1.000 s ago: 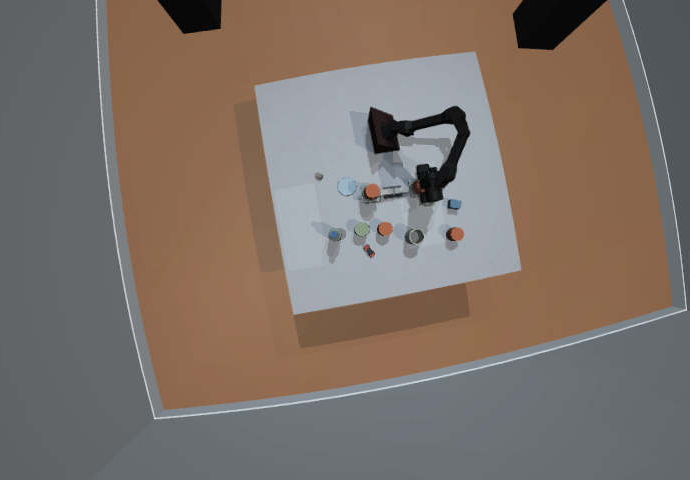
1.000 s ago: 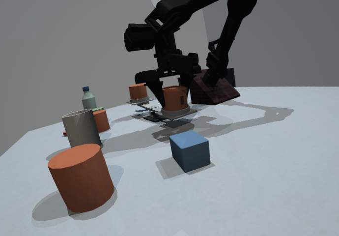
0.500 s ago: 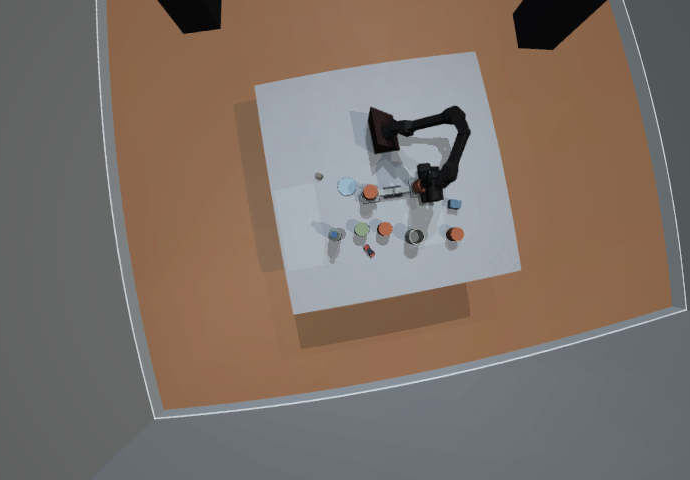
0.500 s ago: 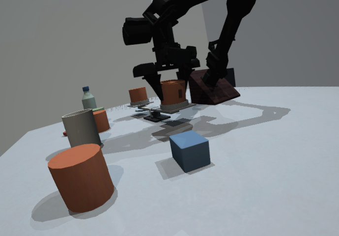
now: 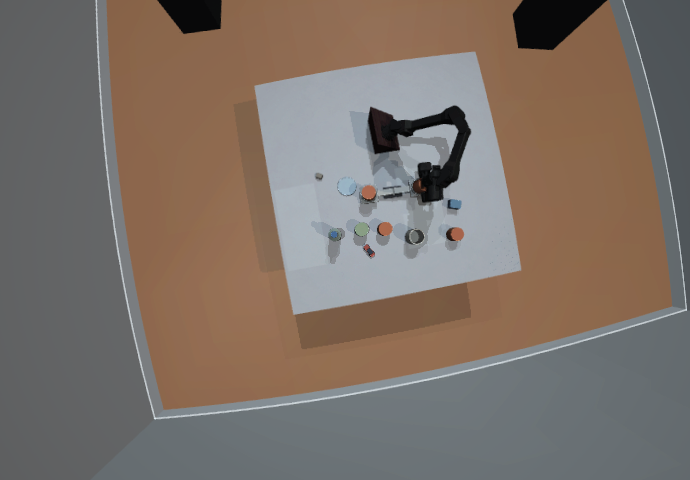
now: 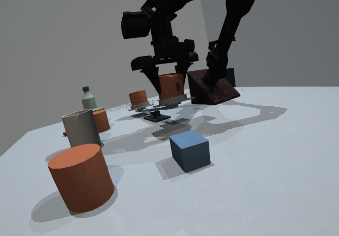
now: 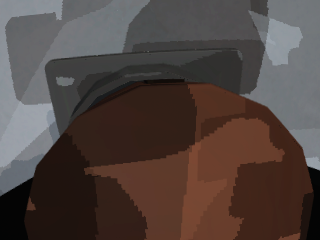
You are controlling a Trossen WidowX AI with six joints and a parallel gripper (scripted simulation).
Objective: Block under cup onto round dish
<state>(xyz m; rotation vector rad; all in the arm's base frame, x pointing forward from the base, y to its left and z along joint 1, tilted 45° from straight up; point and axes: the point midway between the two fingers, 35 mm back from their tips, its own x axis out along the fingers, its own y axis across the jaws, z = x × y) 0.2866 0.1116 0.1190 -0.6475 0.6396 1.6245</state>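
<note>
My gripper tip is 2 cm above the grey block. Also, from my gripper tip: red item (32 cm ahead, 27 cm to the right, 8 cm below); pale blue round dish (37 cm to the right, 9 cm below, 3 cm behind); orange cup (2 cm to the left, 1 cm above).
</note>
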